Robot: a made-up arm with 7 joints.
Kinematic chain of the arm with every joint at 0, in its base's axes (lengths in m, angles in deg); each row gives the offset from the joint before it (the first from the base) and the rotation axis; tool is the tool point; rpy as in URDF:
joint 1: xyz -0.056 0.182 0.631 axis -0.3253 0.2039 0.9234
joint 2: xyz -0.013 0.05 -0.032 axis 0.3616 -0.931 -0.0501
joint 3: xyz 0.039 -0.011 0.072 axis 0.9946 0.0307 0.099
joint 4: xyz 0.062 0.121 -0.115 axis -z
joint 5: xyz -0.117 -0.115 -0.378 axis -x
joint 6: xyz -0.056 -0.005 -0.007 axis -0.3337 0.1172 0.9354
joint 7: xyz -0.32 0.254 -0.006 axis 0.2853 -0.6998 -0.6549
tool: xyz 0.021 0.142 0.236 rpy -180 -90 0
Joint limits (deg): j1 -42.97..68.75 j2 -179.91..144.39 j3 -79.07..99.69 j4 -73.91..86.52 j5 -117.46..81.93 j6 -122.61..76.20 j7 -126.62..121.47
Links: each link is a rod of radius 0.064 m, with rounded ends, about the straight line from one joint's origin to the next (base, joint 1, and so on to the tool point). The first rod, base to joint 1, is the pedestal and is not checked.
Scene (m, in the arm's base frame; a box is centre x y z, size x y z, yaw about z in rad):
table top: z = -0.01
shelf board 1: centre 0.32 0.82 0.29 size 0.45 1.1 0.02 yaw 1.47
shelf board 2: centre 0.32 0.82 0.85 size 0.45 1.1 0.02 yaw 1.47
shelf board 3: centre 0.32 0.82 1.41 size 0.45 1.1 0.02 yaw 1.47
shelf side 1: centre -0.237 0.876 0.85 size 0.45 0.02 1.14 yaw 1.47
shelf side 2: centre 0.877 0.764 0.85 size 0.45 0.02 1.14 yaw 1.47
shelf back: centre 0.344 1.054 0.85 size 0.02 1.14 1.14 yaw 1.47
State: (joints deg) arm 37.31 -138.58 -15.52 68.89 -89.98 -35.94 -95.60
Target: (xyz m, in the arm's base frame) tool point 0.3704 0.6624 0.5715
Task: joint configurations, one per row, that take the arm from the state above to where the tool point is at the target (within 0.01 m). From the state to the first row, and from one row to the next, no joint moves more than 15 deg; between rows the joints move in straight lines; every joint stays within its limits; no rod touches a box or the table.
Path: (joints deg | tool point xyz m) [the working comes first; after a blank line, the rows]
Joints at the target: 63.96 -158.86 -54.21 70.62 -117.46 -101.68 -92.18
Straight joint move there: clear.

1: 42.64 -142.64 -23.26 69.24 -95.48 -49.09 -94.92 | -0.1054 0.5130 0.6231
2: 47.97 -146.69 -31.00 69.58 -100.97 -62.24 -94.23 | 0.0150 0.5376 0.6463
3: 53.30 -150.75 -38.74 69.93 -106.47 -75.39 -93.55 | 0.1373 0.5770 0.6471
4: 58.63 -154.80 -46.47 70.27 -111.96 -88.53 -92.86 | 0.2571 0.6217 0.6221
5: 63.96 -158.86 -54.21 70.62 -117.46 -101.68 -92.18 | 0.3703 0.6624 0.5715

